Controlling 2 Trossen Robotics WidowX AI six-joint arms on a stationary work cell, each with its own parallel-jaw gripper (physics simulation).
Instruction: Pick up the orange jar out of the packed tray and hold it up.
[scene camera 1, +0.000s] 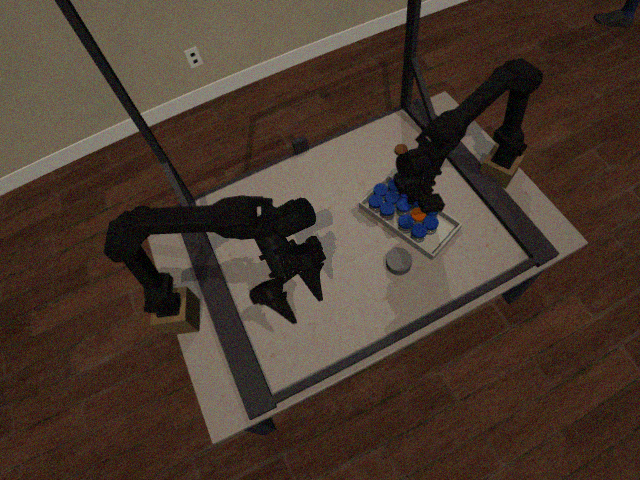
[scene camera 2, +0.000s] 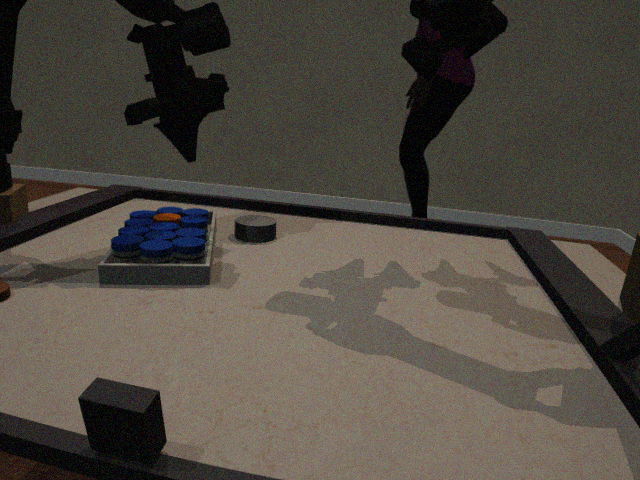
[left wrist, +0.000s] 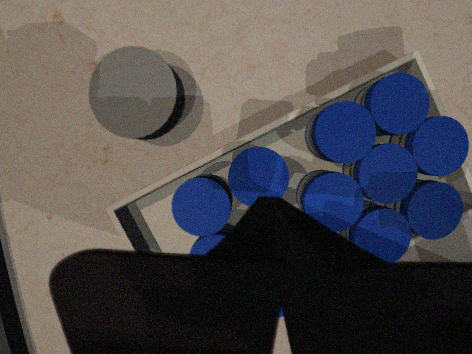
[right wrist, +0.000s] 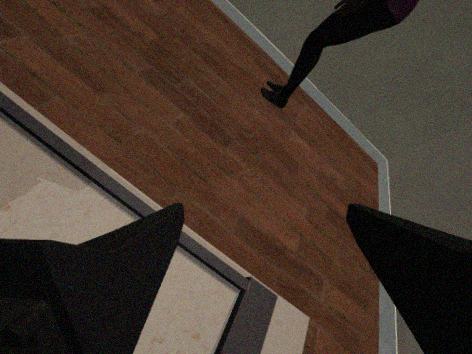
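Where they show: left gripper, fingertip midpoint: (scene camera 1: 409, 203) (scene camera 2: 192, 161) (left wrist: 267, 207); right gripper, fingertip midpoint: (scene camera 1: 308, 311) (scene camera 2: 446, 68) (right wrist: 264, 211); left arm's base, origin of the base link: (scene camera 1: 503, 158); right arm's base, origin of the base link: (scene camera 1: 168, 305).
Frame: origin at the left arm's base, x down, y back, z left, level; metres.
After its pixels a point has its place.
The orange jar (scene camera 1: 418, 214) {x 0.022, y -0.321, z -0.125 m} (scene camera 2: 166, 218) {x 0.022, y -0.318, z -0.137 m} stands among several blue-lidded jars (scene camera 1: 387, 208) {x 0.022, y -0.355, z -0.214 m} (scene camera 2: 157, 249) {x 0.022, y -0.307, z -0.291 m} (left wrist: 343, 132) {x 0.022, y -0.355, z -0.214 m} in the light grey tray (scene camera 1: 447, 241) {x 0.046, y -0.341, z -0.011 m} (scene camera 2: 155, 274) {x 0.054, y -0.303, z -0.300 m} (left wrist: 175, 176) {x 0.041, y -0.398, z -0.087 m}. My left gripper (scene camera 1: 426, 198) (scene camera 2: 191, 158) {x -0.072, y -0.359, z -0.142 m} (left wrist: 267, 207) {x -0.072, y -0.359, z -0.142 m} is shut with nothing between its fingers. In scene camera 2 its tips are well above the jars. In the left wrist view its fingers cover part of the tray, and the orange jar does not show there. My right gripper (scene camera 1: 308, 311) {x -0.255, y -0.810, z -0.124 m} (right wrist: 264, 211) {x -0.255, y -0.810, z -0.124 m} is open and empty, above the table away from the tray.
A grey round block (scene camera 1: 398, 260) {x 0.040, y -0.479, z -0.096 m} (scene camera 2: 255, 228) {x 0.044, y -0.468, z -0.133 m} (left wrist: 134, 92) {x 0.040, y -0.473, z -0.098 m} stands beside the tray. A small orange-brown disc (scene camera 1: 400, 149) {x 0.058, y -0.104, z -0.319 m} (scene camera 2: 3, 290) {x 0.058, y -0.118, z -0.326 m} lies beyond the tray in scene camera 1. A dark block (scene camera 1: 299, 145) {x 0.027, y -0.299, z -0.610 m} (scene camera 2: 121, 418) {x 0.024, y -0.289, z -0.631 m} is at the table's edge. Frame posts rise at the table's sides.
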